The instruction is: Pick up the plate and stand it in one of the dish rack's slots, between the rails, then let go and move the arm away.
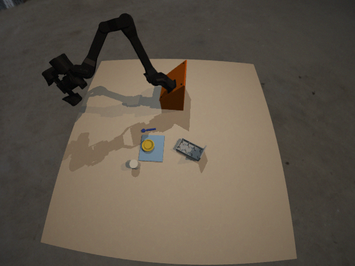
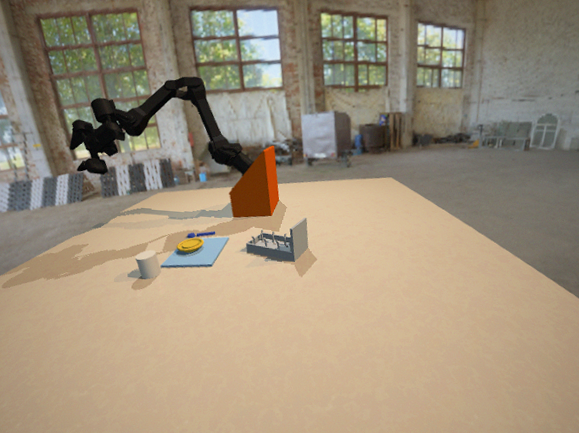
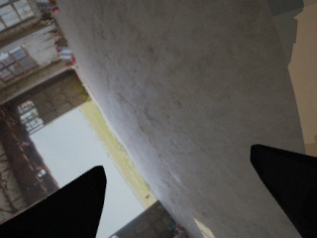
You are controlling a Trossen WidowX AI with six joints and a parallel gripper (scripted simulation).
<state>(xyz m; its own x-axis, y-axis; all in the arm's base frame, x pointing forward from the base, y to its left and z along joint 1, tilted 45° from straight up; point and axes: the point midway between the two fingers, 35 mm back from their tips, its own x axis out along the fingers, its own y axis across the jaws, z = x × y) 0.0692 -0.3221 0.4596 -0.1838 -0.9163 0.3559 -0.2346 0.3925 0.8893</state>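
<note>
My gripper tip is 230 mm short of the yellow plate, 430 mm to the right of it and 250 mm above it. From my gripper tip the other things lie so: white cup (330 mm ahead, 360 mm to the left, 240 mm below); blue spoon (130 mm ahead, 420 mm to the left, 260 mm below); grey dish rack (270 mm ahead, 650 mm to the left, 240 mm below).
</note>
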